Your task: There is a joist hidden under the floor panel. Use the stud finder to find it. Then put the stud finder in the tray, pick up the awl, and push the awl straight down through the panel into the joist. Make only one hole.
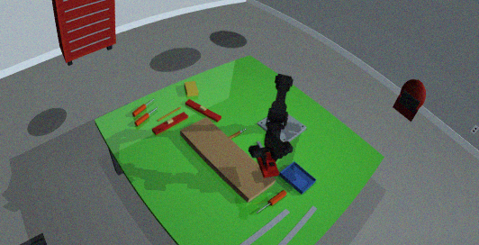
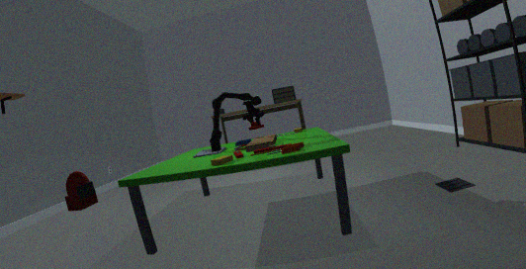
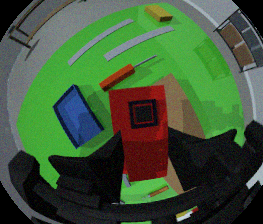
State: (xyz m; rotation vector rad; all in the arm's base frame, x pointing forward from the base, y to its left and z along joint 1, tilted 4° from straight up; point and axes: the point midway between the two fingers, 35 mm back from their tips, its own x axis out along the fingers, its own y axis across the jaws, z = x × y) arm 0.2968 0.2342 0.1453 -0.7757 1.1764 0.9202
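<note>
The blue tray is 160 mm behind my gripper tip, 130 mm below it and 100 mm to the left of it. From my gripper tip the other things lie so: stud finder 20 mm above, 10 mm to the left; then awl 310 mm to the right, 130 mm below, 120 mm behind.
</note>
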